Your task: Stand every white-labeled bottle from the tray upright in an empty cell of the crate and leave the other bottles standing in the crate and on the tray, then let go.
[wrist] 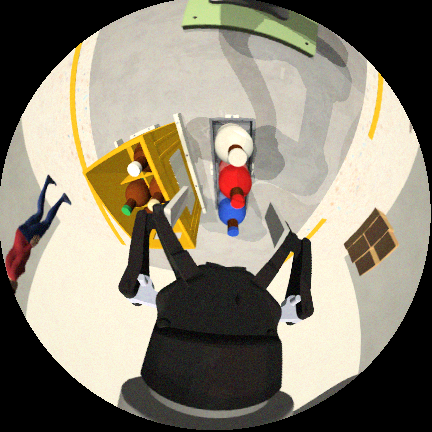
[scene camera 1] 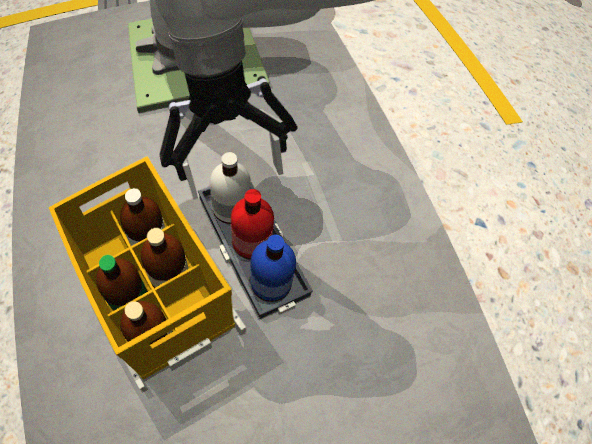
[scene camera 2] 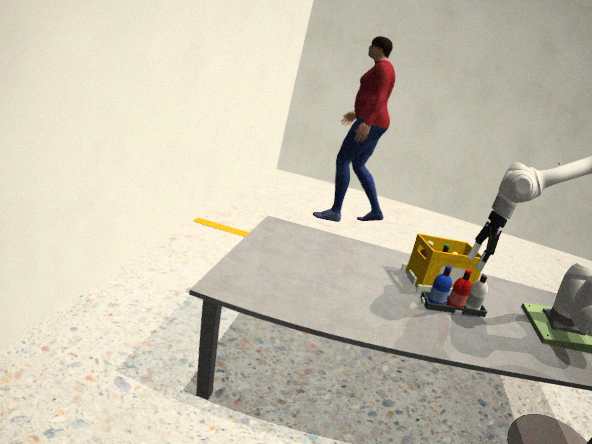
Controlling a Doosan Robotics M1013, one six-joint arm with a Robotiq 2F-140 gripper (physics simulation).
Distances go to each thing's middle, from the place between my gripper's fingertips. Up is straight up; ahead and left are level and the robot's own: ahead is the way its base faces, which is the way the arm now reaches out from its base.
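Scene:
Counted from my hand: red bottle (scene camera 1: 252,219), 10 cm below, 2 cm ahead, 2 cm to the left; blue bottle (scene camera 1: 273,262), 10 cm below, 10 cm ahead, 4 cm to the left; white-capped bottle (scene camera 1: 140,214), 10 cm below, 17 cm to the right, 1 cm behind; white bottle (scene camera 1: 229,181), 10 cm below, 6 cm behind. Farthest from my hand of the things named here, going by their middles: the white-capped bottle.

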